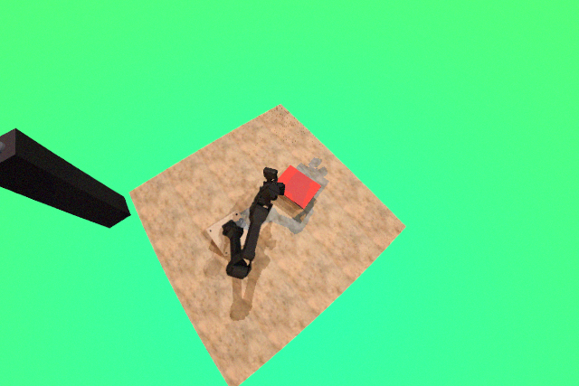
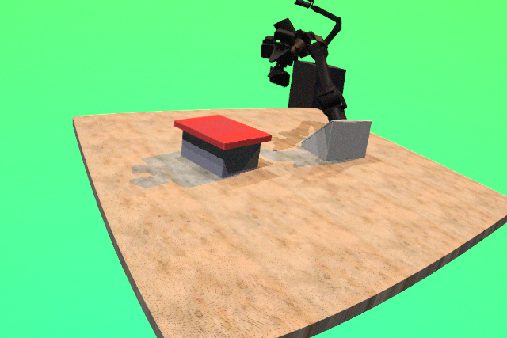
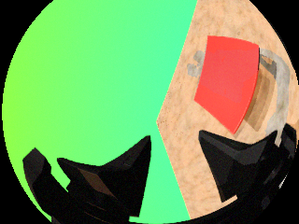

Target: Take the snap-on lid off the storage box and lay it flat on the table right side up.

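Right now my gripper tip is 190 mm above the flat red lid, 100 mm short of it and 50 mm to the left of it. From my gripper tip the other things lie so: grey storage box (240 mm below, 100 mm ahead, 50 mm to the right).
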